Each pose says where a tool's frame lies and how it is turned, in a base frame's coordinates. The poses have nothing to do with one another.
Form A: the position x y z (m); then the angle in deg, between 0 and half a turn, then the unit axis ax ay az.
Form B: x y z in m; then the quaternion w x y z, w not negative. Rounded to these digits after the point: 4 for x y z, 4 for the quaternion.
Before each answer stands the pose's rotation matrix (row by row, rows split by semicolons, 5 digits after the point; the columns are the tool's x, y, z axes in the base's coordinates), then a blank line. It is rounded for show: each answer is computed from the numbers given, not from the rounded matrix.
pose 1, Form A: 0.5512 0.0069 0.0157 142.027 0.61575 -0.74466 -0.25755
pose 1, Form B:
-0.11027 -0.66151 -0.74178; -0.97845 0.20335 -0.03589; 0.17458 0.72184 -0.66968

0.5512 0.0069 0.0157 0.3253 0.5823 -0.7041 -0.2435
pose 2, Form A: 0.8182 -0.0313 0.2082 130.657 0.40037 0.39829 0.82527
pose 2, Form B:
-0.38680 -0.36271 0.84784; 0.88943 -0.38954 0.23912; 0.24353 0.84658 0.47328

0.8182 -0.0313 0.2082 0.4174 0.3638 0.3619 0.7499
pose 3, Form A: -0.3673 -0.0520 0.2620 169.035 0.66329 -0.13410 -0.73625
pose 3, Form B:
-0.10987 -0.03623 -0.99329; -0.31631 -0.94611 0.06950; -0.94227 0.32182 0.09249

-0.3673 -0.0520 0.2620 0.0955 0.6603 -0.1335 -0.7329
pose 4, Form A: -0.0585 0.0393 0.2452 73.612 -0.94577 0.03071 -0.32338
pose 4, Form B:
0.92425 0.28939 0.24902; -0.33109 0.28282 0.90022; 0.19009 -0.91448 0.35721

-0.0585 0.0393 0.2452 0.8007 -0.5666 0.0184 -0.1937
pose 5, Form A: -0.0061 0.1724 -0.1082 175.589 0.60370 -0.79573 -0.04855
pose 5, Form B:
-0.26921 -0.95561 -0.11973; -0.96308 0.26746 0.03072; 0.00267 0.12358 -0.99233

-0.0061 0.1724 -0.1082 0.0385 0.6033 -0.7951 -0.0485
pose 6, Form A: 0.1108 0.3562 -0.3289 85.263 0.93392 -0.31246 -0.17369
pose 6, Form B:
0.88276 -0.09462 -0.46021; -0.44081 0.17215 -0.88094; 0.16258 0.98052 0.11026

0.1108 0.3562 -0.3289 0.7357 0.6325 -0.2116 -0.1176
